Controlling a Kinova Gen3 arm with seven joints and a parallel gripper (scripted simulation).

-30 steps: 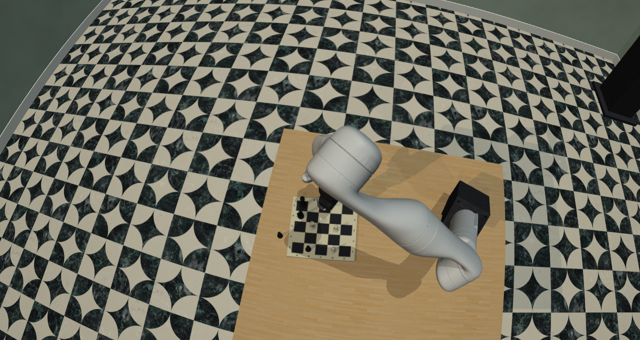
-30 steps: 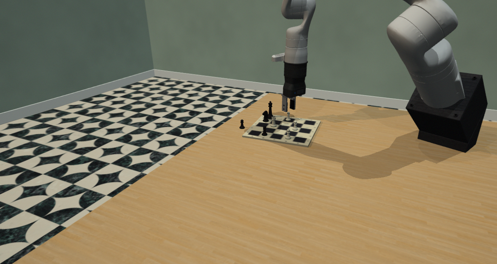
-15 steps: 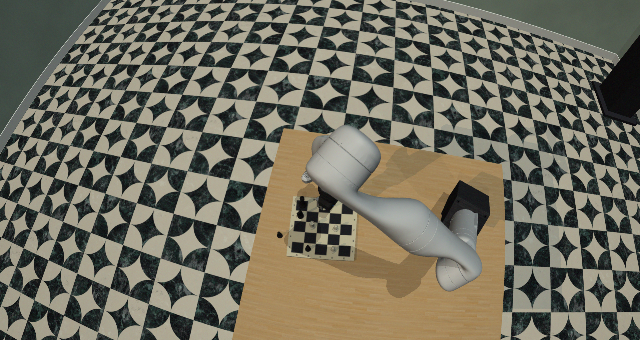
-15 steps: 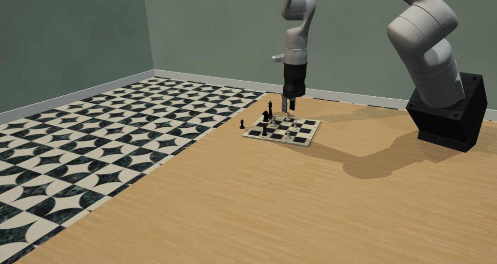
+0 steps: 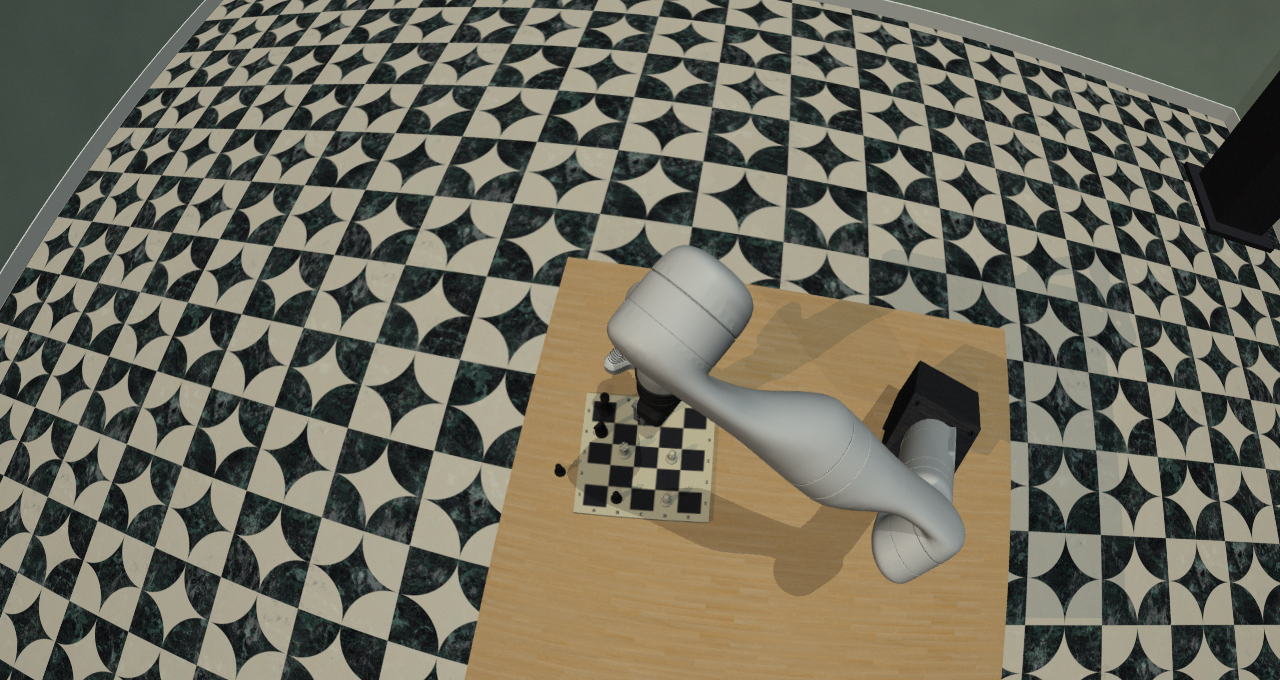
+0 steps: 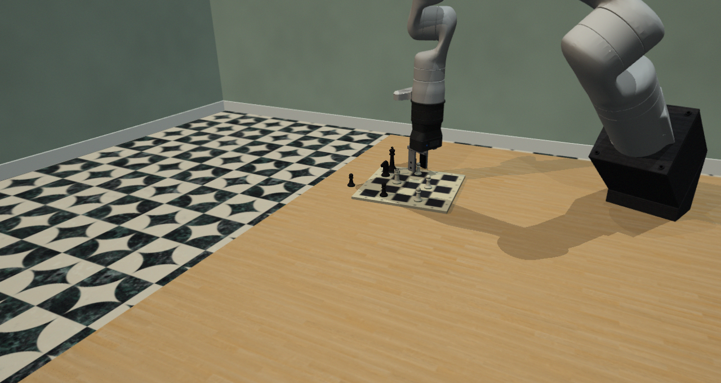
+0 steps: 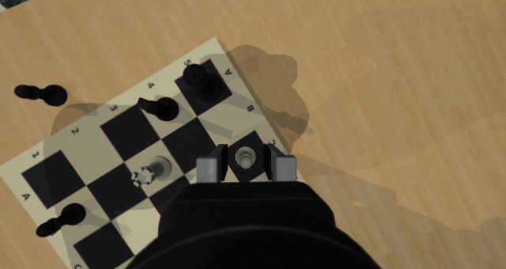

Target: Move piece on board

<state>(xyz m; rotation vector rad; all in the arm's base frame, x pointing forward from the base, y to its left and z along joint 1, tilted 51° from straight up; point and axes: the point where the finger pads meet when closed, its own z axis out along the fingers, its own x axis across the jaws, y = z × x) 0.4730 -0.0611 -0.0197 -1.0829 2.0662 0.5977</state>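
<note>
My hand is 7 cm short of the black king. From my hand the other things lie so: black knight 7 cm ahead, 5 cm to the left, 2 cm below; chessboard 1 cm behind, 7 cm to the left, 3 cm below.
</note>
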